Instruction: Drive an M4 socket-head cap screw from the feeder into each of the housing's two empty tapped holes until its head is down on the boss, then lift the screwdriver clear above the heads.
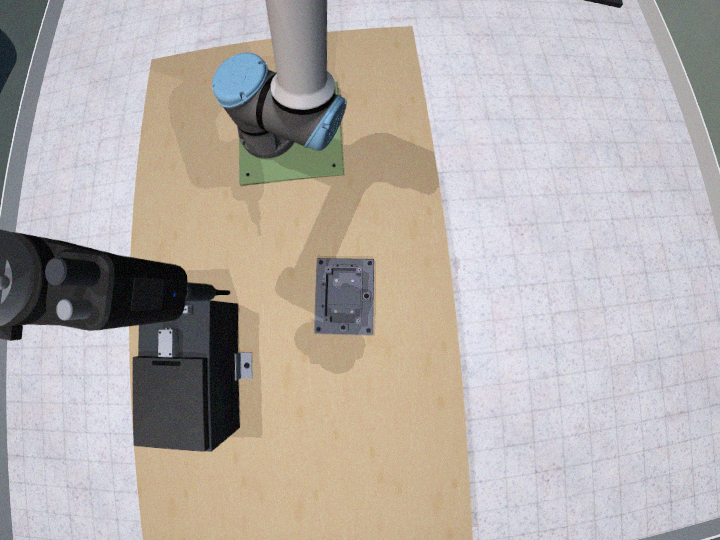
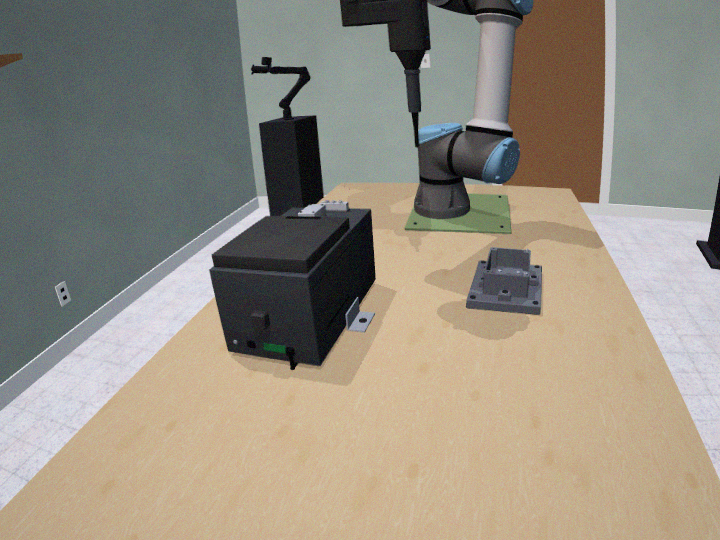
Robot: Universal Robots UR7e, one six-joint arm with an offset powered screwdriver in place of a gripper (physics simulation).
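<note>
The housing (image 1: 344, 299) (image 2: 505, 284) is a grey part on a square-cornered flange, standing on the table. Two bosses outside its walls show dark centres, one at the right side (image 1: 366, 295) (image 2: 533, 280) and one at the front (image 1: 343, 327) (image 2: 504, 292); whether a screw sits in them is too small to tell. The black screw feeder (image 1: 169, 403) (image 2: 267, 308) stands left of the housing. My screwdriver (image 1: 227, 292) (image 2: 416, 143) points down, its bit tip high above the table and apart from feeder and housing. I cannot make out a screw on the tip.
A small metal bracket (image 1: 246, 365) (image 2: 363, 321) sticks out from the feeder's right side. Light blocks (image 1: 165, 342) (image 2: 311, 210) sit on the feeder's lower top. The arm's base stands on a green plate (image 1: 290, 170) (image 2: 488, 223) at the table's back.
</note>
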